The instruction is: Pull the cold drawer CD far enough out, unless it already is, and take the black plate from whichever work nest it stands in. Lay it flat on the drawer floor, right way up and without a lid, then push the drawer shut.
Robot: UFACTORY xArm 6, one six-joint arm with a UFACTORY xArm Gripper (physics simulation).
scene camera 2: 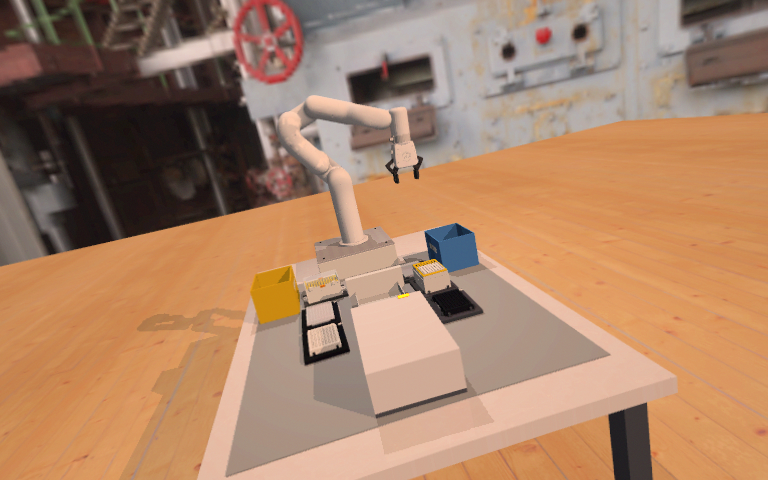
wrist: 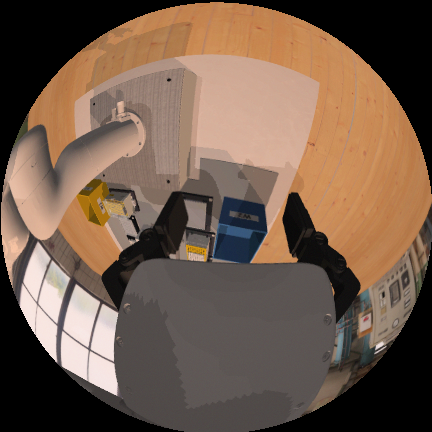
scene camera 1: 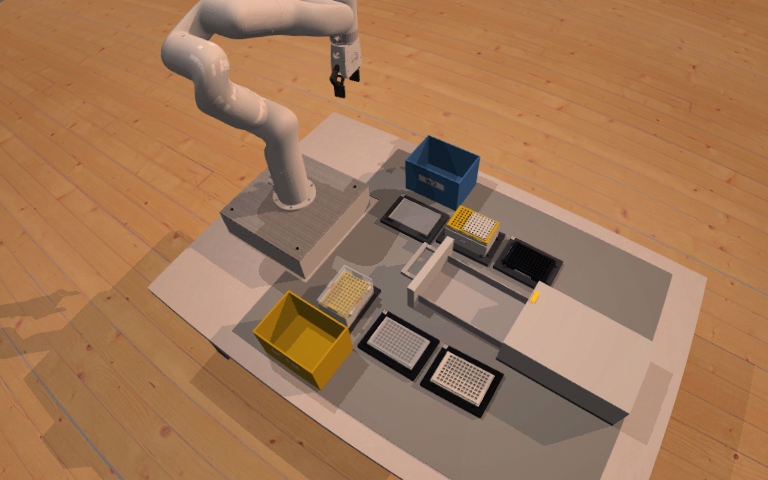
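Pixels of known places: gripper, between the fingertips: [scene camera 2: 407, 181] [wrist: 234, 204] [scene camera 1: 347, 88]; arm's base, origin of its link: [scene camera 2: 354, 241] [wrist: 126, 133] [scene camera 1: 294, 195].
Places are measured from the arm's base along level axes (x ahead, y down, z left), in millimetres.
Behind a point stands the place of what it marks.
The cold drawer CD [scene camera 1: 431, 272] {y 14, x 458, z -27 mm} [scene camera 2: 373, 284] {y 31, x 459, z -20 mm} stands pulled out of its white housing [scene camera 1: 577, 345] {y -13, x 853, z -51 mm} [scene camera 2: 404, 339] {y -13, x 934, z -43 mm}. In the scene camera 1 view its floor shows no plate on the visible part; the rear part is hidden under the housing. The black plate [scene camera 1: 529, 260] {y 63, x 660, z 168 mm} [scene camera 2: 451, 302] {y 63, x 680, z 160 mm} lies flat in a dark work nest beside the drawer, on the blue bin's side, with no lid visible on it. My gripper [scene camera 1: 347, 83] {y -202, x 21, z 275 mm} [scene camera 2: 406, 179] {y -202, x 21, z 275 mm} [wrist: 234, 204] {y -202, x 21, z 275 mm} is open and empty, high above the table and far from the plate and the drawer.
A blue bin [scene camera 1: 433, 183] {y 14, x 319, z 245 mm} [scene camera 2: 453, 249] {y 10, x 403, z 290 mm} [wrist: 242, 230] {y 86, x 363, z 336 mm} and a yellow-and-white tip rack [scene camera 1: 474, 226] {y 13, x 490, z 159 mm} [scene camera 2: 431, 276] {y 25, x 545, z 154 mm} stand on the black plate's side. A yellow bin [scene camera 1: 334, 367] {y 63, x 376, z -347 mm} [scene camera 2: 275, 297] {y 12, x 377, z -336 mm}, a clear-covered rack [scene camera 1: 346, 291] {y 12, x 306, z -181 mm} and two pale plates [scene camera 1: 399, 341] {y 63, x 473, z -210 mm} [scene camera 1: 463, 378] {y 67, x 650, z -216 mm} stand on the other side.
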